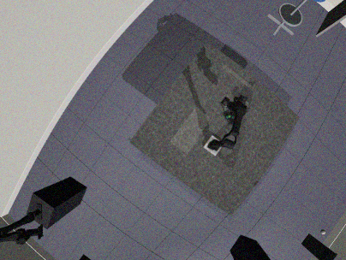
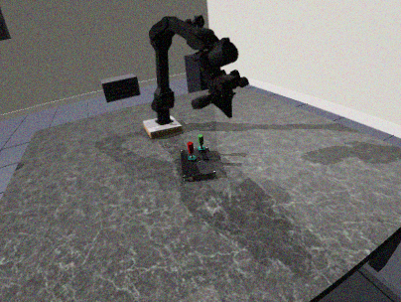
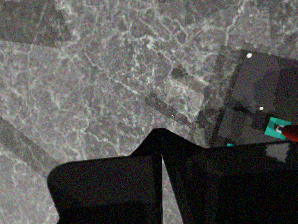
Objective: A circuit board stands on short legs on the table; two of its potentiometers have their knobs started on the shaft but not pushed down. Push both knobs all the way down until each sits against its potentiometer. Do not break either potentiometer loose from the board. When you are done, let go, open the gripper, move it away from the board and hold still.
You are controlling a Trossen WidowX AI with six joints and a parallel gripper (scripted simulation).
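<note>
The green knob lies 6 cm behind my gripper tip, 8 cm to the right of it and 7 cm below it. Round my gripper tip: red knob 4 cm behind, 14 cm to the right, 7 cm below.
</note>
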